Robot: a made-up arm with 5 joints. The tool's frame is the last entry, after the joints.
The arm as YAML. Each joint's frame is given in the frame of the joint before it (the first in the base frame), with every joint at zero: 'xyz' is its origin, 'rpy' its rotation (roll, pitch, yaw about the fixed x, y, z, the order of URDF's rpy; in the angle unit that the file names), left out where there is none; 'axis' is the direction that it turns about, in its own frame. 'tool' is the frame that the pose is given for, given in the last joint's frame.
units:
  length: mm
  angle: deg
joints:
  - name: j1
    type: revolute
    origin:
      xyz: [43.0, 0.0, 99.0]
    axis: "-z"
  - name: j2
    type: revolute
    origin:
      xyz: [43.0, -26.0, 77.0]
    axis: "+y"
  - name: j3
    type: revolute
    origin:
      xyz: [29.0, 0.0, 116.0]
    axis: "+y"
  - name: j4
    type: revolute
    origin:
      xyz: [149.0, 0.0, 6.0]
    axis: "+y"
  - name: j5
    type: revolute
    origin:
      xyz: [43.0, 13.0, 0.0]
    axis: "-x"
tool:
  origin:
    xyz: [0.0, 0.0, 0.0]
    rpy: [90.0, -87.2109, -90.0]
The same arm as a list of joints. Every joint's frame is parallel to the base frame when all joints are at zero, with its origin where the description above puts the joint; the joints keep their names.
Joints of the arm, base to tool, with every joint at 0 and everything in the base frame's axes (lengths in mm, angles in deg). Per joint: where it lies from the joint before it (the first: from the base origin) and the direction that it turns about. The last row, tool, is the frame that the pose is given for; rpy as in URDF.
j1: origin 43.0 0.0 99.0 axis -z
j2: origin 43.0 -26.0 77.0 axis +y
j3: origin 29.0 0.0 116.0 axis +y
j4: origin 149.0 0.0 6.0 axis +y
j5: origin 43.0 13.0 0.0 axis -x
tool: origin 0.0 0.0 0.0 rpy 90.00 -87.21 -90.00

